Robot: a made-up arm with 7 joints. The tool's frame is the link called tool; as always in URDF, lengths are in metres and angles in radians. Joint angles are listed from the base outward. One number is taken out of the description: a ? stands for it. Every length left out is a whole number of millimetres.
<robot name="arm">
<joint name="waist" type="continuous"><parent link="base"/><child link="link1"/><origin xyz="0 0 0.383" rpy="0 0 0"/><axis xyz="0 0 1"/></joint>
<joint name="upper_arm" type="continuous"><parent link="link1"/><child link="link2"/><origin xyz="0 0 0" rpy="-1.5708 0 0"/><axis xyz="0 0 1"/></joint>
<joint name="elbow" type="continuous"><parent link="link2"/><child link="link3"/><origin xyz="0 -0.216 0" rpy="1.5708 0 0"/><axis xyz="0 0 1"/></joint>
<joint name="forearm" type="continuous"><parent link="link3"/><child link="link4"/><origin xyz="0.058 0 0" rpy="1.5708 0 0"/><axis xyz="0 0 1"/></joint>
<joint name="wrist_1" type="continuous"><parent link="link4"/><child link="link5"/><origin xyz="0.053 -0.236 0" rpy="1.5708 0 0"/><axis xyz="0 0 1"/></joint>
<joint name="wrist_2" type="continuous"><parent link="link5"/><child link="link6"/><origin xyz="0 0 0" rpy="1.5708 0 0"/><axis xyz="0 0 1"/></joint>
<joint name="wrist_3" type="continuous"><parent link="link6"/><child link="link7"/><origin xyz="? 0.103 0" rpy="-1.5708 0 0"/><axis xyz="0 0 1"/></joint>
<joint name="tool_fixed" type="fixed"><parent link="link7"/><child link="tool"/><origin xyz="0 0 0" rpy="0 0 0"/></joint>
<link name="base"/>
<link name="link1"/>
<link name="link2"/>
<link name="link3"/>
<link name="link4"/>
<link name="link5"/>
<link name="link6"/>
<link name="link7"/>
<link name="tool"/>
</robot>
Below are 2 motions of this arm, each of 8 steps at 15 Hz.
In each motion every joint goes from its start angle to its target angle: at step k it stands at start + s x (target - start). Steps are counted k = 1, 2, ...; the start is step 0. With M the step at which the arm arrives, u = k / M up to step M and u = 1 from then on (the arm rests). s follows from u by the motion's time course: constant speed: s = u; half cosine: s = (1 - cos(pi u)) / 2; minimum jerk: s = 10 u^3 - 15 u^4 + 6 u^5.
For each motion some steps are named. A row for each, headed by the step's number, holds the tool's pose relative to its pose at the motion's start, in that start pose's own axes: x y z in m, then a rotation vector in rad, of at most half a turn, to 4 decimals.
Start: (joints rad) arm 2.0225 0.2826 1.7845 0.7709 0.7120 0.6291 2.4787
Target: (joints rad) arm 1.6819 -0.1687 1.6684 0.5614 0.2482 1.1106 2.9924
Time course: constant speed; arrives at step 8
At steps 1, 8:
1: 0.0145 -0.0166 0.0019 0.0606 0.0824 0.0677
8: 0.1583 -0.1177 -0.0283 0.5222 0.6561 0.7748

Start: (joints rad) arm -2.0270 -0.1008 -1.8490 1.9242 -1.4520 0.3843 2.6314
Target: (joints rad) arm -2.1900 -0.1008 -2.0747 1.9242 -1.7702 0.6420 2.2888
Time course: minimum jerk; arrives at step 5
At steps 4, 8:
4: 0.1569 0.0534 0.0429 -0.2054 0.5968 -0.6793
8: 0.1674 0.0557 0.0430 -0.2248 0.6323 -0.7196

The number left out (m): 0.08
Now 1 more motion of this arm.
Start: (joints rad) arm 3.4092 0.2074 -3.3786 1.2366 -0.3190 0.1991 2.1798
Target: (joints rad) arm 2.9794 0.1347 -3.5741 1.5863 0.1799 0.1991 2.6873
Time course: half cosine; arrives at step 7
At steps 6, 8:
6: 0.2077 -0.1331 -0.1035 0.5621 0.1731 1.0500
8: 0.2166 -0.1373 -0.1131 0.5999 0.1688 1.0957

